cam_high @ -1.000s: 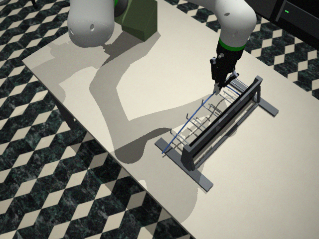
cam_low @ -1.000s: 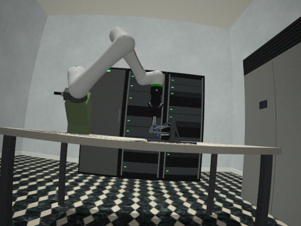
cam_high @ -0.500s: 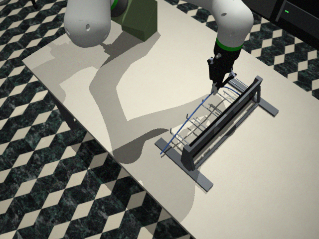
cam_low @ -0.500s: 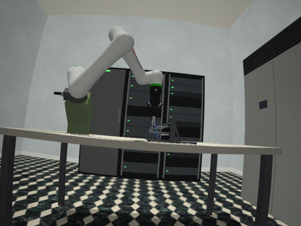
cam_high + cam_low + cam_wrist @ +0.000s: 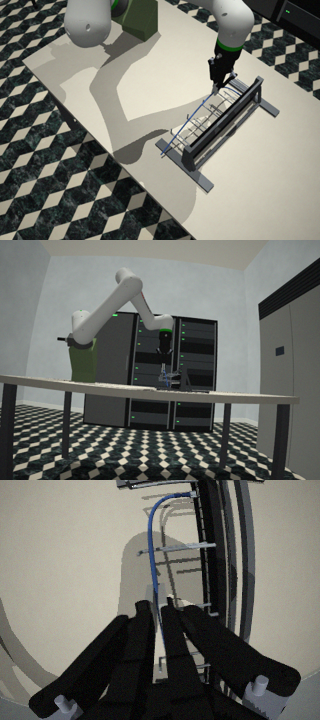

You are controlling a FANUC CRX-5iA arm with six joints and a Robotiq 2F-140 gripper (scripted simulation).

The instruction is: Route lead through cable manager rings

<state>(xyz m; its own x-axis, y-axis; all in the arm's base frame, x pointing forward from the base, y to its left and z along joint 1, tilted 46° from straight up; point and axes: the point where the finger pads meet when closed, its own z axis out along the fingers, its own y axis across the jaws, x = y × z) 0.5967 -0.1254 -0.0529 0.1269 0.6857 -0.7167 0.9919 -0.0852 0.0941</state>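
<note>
My gripper is now 9 cm short of the dark grey rack, 8 cm above it and 6 cm to the left of it.
</note>
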